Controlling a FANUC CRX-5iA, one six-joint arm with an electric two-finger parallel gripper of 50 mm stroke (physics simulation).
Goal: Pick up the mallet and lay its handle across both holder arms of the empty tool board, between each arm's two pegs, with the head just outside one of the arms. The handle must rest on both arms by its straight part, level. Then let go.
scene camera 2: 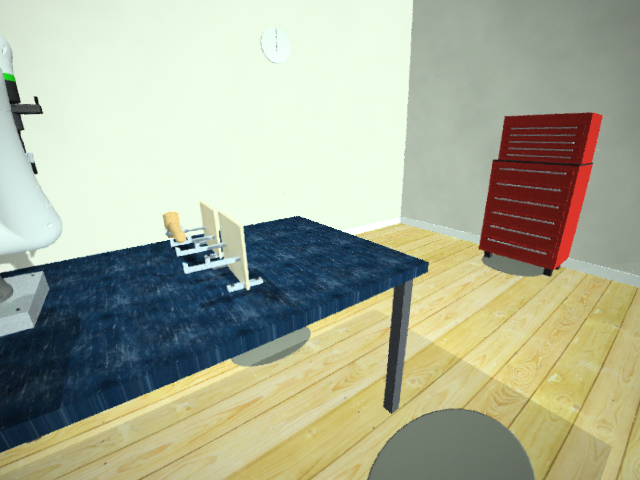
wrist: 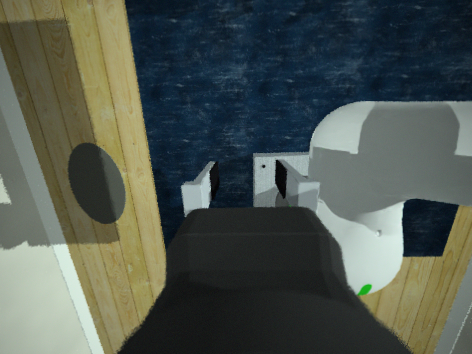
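Observation:
The mallet point(scene camera 2: 173, 226) shows its thick tan head in the scene view, at the outer ends of the holder arms of the farther tool board point(scene camera 2: 207, 221); its handle cannot be made out. The nearer tool board point(scene camera 2: 235, 249) stands upright in front, and its two pegged holder arms point(scene camera 2: 200, 250) point(scene camera 2: 209, 265) are empty. Mallet and boards do not show in the wrist view. My gripper point(scene camera 2: 33, 165) point(wrist: 246, 172) is open and empty, high above the table at the far left of the scene view, well away from the mallet.
The robot's base plate point(scene camera 2: 32, 297) point(wrist: 265, 175) stands on the blue table point(scene camera 2: 129, 320) point(wrist: 225, 75). The white arm point(scene camera 2: 25, 217) point(wrist: 370, 215) is close to the right finger in the wrist view. A red tool cabinet point(scene camera 2: 532, 206) stands on the floor beyond the table.

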